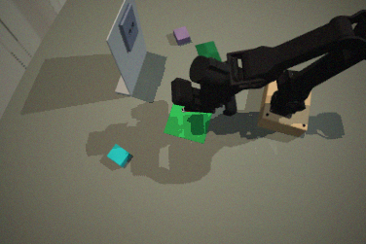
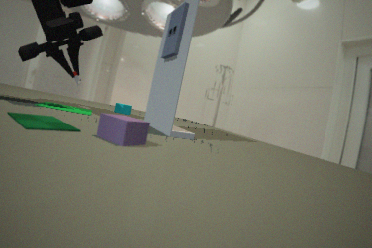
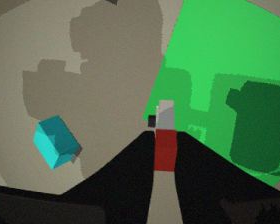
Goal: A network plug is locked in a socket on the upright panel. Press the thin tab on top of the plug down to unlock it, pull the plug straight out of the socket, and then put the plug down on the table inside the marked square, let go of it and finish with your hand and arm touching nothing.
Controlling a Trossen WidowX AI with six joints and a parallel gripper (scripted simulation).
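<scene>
Now: the bright green marked square 8 cm below my gripper tip and 1 cm behind it. The rest, counted from my gripper tip: cyan cube: 17 cm to the left, 14 cm ahead, 6 cm below; then grey panel: 20 cm ahead, 11 cm to the right, 5 cm above; then white plug: right at my gripper tip.
</scene>
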